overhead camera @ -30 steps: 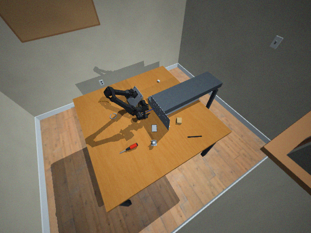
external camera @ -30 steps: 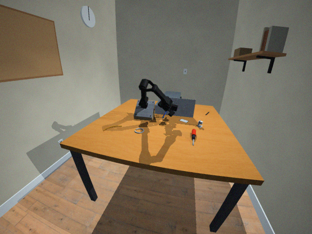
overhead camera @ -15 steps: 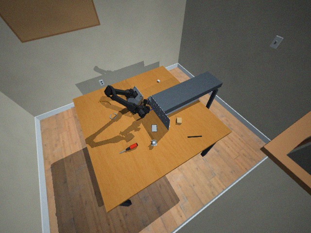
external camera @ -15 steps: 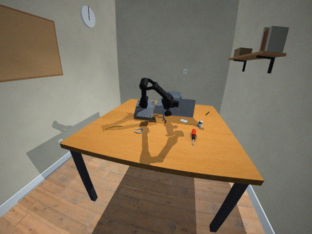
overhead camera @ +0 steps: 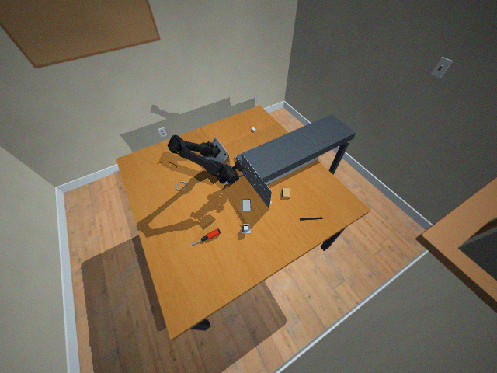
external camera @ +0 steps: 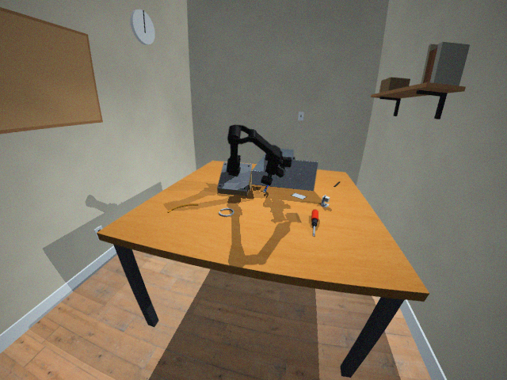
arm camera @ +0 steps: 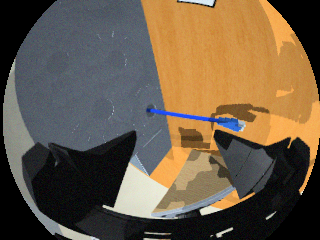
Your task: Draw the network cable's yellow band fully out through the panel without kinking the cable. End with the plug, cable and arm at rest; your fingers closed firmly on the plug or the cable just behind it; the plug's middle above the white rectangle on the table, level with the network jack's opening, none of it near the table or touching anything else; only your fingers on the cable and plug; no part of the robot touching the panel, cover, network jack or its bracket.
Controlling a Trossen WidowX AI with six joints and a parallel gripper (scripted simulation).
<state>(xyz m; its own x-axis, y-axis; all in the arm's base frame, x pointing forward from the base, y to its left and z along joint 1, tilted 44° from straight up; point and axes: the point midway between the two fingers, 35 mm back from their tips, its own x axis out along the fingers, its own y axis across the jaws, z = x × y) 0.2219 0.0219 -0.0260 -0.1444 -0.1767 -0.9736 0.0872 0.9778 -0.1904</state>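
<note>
Now: hand 2 cm past the plug, 4 cm to the left of it and 8 cm above it. The rest, counted from my hand: wooden block (24 cm ahead, 26 cm to the left, 9 cm below); red screwdriver (29 cm ahead, 33 cm to the right, 9 cm below); white rectangle (20 cm ahead, 1 cm to the right, 10 cm below).
</note>
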